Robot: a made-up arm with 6 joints.
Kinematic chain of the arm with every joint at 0, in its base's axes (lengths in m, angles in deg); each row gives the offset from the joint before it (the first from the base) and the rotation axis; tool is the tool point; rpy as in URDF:
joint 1: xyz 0 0 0.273 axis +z
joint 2: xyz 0 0 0 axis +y
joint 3: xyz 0.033 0 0.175 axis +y
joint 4: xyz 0.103 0 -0.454 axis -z
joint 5: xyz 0 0 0 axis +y
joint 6: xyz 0.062 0 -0.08 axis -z
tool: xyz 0 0 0 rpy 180 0 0
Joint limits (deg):
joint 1: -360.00..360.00
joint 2: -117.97..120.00
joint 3: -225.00..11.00
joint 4: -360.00..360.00
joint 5: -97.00..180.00
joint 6: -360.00..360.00
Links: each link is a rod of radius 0.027 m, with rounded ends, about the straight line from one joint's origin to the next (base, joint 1, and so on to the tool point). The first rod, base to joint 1, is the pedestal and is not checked.
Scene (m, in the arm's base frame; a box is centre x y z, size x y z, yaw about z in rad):
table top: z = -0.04
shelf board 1: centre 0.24 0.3 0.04 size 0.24 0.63 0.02 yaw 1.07
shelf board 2: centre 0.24 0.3 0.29 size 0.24 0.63 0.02 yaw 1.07
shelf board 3: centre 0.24 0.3 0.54 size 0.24 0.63 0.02 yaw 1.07
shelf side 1: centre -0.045 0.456 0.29 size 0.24 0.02 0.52 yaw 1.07
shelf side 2: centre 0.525 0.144 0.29 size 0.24 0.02 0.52 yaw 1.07
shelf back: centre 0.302 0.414 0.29 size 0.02 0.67 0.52 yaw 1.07
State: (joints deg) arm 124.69 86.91 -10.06 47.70 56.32 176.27
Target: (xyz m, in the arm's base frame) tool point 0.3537 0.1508 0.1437
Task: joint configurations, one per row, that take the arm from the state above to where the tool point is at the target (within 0.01 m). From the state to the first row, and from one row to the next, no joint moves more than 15 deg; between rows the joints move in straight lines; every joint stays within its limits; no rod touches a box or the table.
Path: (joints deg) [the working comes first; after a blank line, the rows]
Joints at the target: 203.87 93.60 -2.29 46.64 41.83 176.27
Straight joint move there: clear.

1: 137.89 88.02 -8.76 47.52 53.90 176.27
2: 151.08 89.14 -7.47 47.35 51.49 176.27
3: 164.28 90.25 -6.17 47.17 49.07 176.27
4: 177.47 91.37 -4.88 46.99 46.66 176.27
5: 190.67 92.48 -3.58 46.81 44.24 176.27
6: 203.87 93.60 -2.29 46.64 41.83 176.27

